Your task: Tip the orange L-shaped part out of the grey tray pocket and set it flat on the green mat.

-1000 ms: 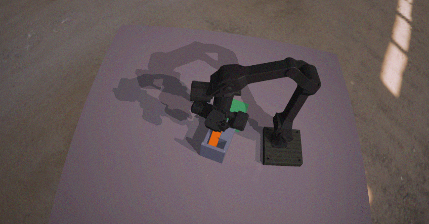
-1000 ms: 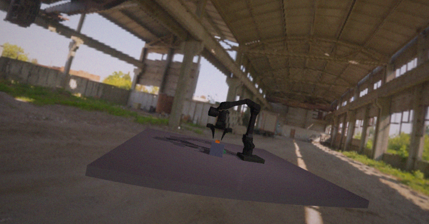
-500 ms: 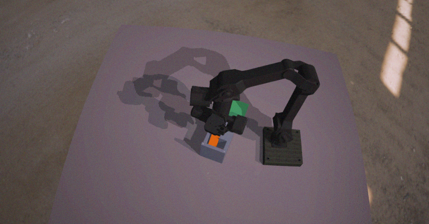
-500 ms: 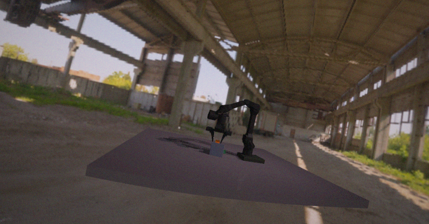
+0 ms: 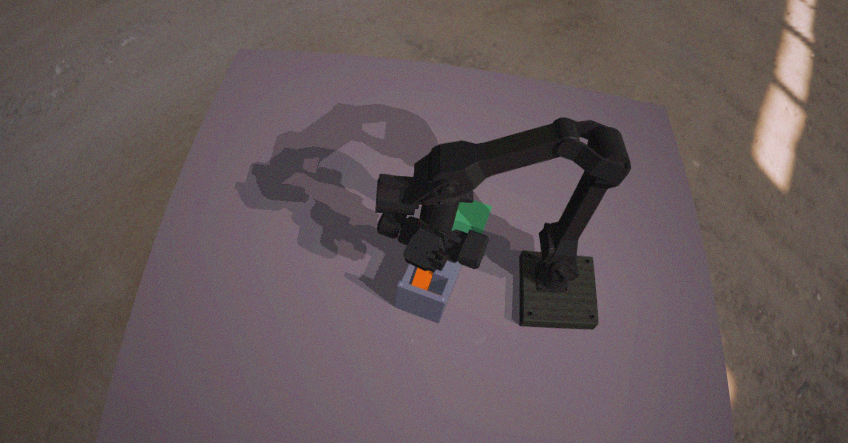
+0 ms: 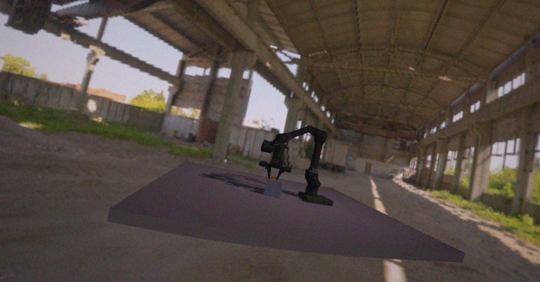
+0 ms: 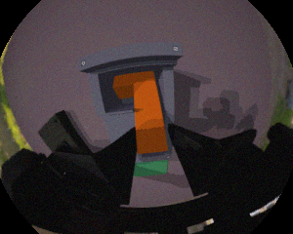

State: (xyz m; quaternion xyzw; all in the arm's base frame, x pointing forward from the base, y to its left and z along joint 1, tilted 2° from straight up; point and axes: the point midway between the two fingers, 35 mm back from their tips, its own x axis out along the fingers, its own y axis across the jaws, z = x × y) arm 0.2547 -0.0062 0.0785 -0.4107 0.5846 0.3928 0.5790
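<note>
Right now my gripper tip is 130 mm to the left of the green mat, 80 mm above it and 70 mm past it. From my gripper tip the other things lie so: orange L-shaped part: 40 mm to the left, 30 mm below.
</note>
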